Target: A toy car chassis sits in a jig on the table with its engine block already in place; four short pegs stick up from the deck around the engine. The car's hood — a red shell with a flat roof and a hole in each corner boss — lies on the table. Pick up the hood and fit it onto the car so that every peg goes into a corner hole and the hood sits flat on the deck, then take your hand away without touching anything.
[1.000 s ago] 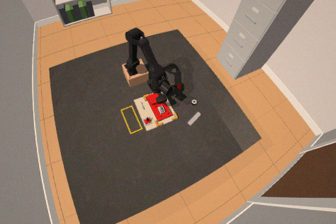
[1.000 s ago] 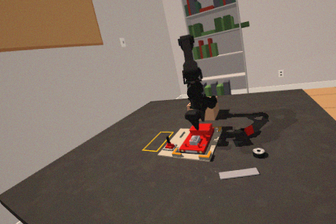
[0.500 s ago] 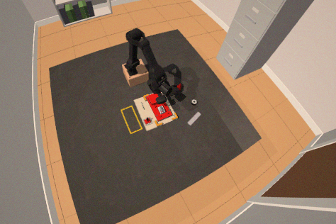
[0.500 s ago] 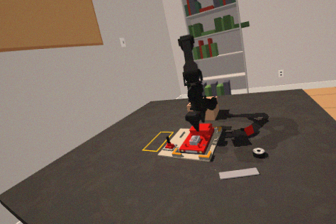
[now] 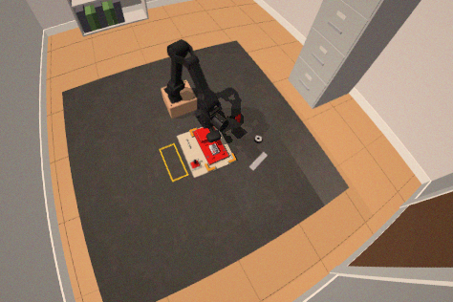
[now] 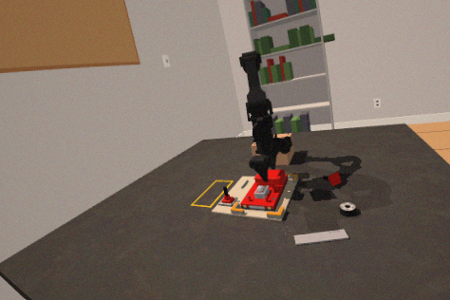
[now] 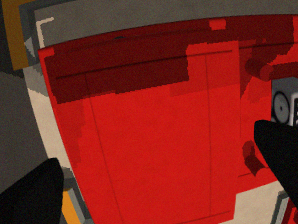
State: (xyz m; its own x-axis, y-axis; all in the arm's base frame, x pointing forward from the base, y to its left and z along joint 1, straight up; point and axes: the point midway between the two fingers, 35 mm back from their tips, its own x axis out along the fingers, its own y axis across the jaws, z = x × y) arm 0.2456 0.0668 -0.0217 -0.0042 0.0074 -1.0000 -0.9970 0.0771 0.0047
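My gripper tip is right at the red hood. From my gripper tip the other things lie so: grey engine block 90 mm ahead, 20 mm below.
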